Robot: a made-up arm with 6 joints. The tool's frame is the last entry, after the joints. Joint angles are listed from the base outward. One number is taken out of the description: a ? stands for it. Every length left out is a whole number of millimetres.
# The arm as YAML. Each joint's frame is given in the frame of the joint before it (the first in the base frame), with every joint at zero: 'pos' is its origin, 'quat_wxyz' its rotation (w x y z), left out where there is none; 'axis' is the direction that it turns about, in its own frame. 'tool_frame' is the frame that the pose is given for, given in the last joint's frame.
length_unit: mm
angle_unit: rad
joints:
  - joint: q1
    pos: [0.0, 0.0, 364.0]
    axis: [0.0, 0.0, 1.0]
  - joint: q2
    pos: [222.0, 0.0, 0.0]
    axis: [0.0, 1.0, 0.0]
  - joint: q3
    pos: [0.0, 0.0, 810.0]
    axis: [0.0, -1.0, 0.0]
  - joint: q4
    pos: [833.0, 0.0, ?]
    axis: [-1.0, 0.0, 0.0]
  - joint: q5
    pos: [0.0, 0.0, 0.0]
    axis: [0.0, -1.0, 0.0]
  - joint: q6
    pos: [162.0, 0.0, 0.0]
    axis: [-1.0, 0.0, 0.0]
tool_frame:
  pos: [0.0, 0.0, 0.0]
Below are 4 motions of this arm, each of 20 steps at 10 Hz.
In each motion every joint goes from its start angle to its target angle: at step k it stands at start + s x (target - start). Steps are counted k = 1, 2, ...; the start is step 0. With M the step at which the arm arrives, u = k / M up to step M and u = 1 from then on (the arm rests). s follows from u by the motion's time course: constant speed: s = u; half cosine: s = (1 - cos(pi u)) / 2; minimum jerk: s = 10 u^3 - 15 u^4 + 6 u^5.
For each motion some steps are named. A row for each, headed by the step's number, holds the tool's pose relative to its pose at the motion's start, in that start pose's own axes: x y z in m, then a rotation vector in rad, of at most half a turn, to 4 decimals.
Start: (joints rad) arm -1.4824 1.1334 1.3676 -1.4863 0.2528 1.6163
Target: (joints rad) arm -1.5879 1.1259 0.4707 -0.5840 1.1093 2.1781
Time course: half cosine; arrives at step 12
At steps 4, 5, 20:
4: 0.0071 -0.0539 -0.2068 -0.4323 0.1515 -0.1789
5: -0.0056 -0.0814 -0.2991 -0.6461 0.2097 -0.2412
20: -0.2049 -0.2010 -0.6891 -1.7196 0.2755 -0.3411

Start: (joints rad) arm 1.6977 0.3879 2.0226 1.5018 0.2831 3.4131
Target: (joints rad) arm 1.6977 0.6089 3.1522 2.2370 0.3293 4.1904
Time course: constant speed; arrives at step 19
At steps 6, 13, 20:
6: -0.0891 0.2175 0.0158 -0.5477 -0.0802 0.1952
13: -0.2815 0.4412 0.0056 -1.1689 -0.3136 0.3551
20: -0.5105 0.5877 -0.0280 -1.6613 -0.6274 0.3958

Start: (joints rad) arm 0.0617 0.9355 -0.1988 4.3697 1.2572 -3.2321
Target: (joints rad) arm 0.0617 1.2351 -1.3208 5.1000 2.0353 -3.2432
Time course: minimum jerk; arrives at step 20
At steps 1, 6, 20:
1: 0.0006 0.0012 0.0000 -0.0017 0.0014 -0.0005
6: 0.0700 0.1620 -0.0226 -0.2437 0.1848 -0.0770
20: 0.1270 0.6947 -0.4861 -1.4150 0.5042 -0.7726

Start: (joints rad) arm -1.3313 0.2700 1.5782 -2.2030 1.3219 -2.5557
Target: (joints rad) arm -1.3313 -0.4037 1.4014 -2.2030 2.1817 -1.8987
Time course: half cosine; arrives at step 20
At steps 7, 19, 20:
7: -0.1595 -0.1635 -0.1345 -0.0704 0.1294 0.0853
19: -0.6110 -0.4248 -0.6014 -0.2405 0.2797 0.4777
20: -0.6149 -0.4259 -0.6059 -0.2419 0.2796 0.4817

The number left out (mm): 114.0
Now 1 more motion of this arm.
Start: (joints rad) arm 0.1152 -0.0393 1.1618 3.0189 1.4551 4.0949
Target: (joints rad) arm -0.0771 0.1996 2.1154 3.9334 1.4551 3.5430
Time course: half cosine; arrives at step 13
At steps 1, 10, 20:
1: -0.0061 -0.0035 -0.0010 0.0060 0.0067 -0.0177
10: -0.4161 -0.0043 -0.1146 0.5051 0.1589 -1.1441
20: -0.4724 0.0337 -0.1402 0.5935 0.1362 -1.3153

